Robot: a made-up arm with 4 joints. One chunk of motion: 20 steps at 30 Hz.
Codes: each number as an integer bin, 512 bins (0 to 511) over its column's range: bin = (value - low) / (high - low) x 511, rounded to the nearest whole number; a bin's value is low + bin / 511 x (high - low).
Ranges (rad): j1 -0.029..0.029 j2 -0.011..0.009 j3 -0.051..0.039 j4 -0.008..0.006
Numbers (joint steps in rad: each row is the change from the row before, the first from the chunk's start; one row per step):
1: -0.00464 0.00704 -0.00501 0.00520
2: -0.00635 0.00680 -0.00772 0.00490
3: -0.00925 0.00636 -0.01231 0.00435
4: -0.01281 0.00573 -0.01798 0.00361
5: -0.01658 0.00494 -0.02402 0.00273
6: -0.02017 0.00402 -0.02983 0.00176
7: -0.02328 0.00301 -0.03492 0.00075
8: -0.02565 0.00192 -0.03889 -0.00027
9: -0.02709 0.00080 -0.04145 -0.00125
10: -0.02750 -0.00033 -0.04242 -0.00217
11: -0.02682 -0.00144 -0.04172 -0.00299
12: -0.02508 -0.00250 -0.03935 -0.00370
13: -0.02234 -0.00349 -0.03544 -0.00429
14: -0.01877 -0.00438 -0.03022 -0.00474
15: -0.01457 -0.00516 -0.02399 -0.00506
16: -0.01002 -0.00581 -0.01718 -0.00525
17: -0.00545 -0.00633 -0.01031 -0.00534
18: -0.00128 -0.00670 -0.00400 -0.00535
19: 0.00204 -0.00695 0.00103 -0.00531
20: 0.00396 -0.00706 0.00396 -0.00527
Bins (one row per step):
1: 215 461 261 482
2: 200 455 246 471
3: 174 444 220 451
4: 143 427 187 424
5: 109 407 153 392
6: 78 384 120 356
7: 50 358 91 319
8: 30 330 69 282
9: 17 301 54 246
10: 13 273 49 213
11: 19 244 53 183
12: 35 217 66 157
13: 59 192 88 135
14: 90 169 118 119
15: 127 149 153 107
16: 167 133 192 100
17: 207 119 231 97
18: 244 110 267 97
19: 273 103 295 98
20: 290 101 312 100

